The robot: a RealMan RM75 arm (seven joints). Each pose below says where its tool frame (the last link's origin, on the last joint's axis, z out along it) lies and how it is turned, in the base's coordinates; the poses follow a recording.
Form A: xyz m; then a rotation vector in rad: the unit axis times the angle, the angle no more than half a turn.
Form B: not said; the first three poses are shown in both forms.
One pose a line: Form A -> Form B
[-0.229, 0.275, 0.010, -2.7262, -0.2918, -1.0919] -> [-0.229, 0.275, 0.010, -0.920, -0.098, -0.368, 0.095]
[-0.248, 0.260, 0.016, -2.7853, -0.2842, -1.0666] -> [-0.248, 0.260, 0.016, -0.927, -0.095, -0.355, 0.073]
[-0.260, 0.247, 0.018, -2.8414, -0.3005, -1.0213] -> [-0.260, 0.247, 0.018, -0.935, -0.099, -0.336, 0.054]
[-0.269, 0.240, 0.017, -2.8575, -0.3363, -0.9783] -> [-0.269, 0.240, 0.017, -0.939, -0.111, -0.321, 0.051]
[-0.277, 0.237, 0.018, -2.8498, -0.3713, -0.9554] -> [-0.277, 0.237, 0.018, -0.939, -0.122, -0.315, 0.056]
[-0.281, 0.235, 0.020, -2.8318, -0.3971, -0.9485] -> [-0.281, 0.235, 0.020, -0.938, -0.132, -0.314, 0.064]
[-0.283, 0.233, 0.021, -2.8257, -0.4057, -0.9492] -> [-0.283, 0.233, 0.021, -0.937, -0.135, -0.315, 0.067]
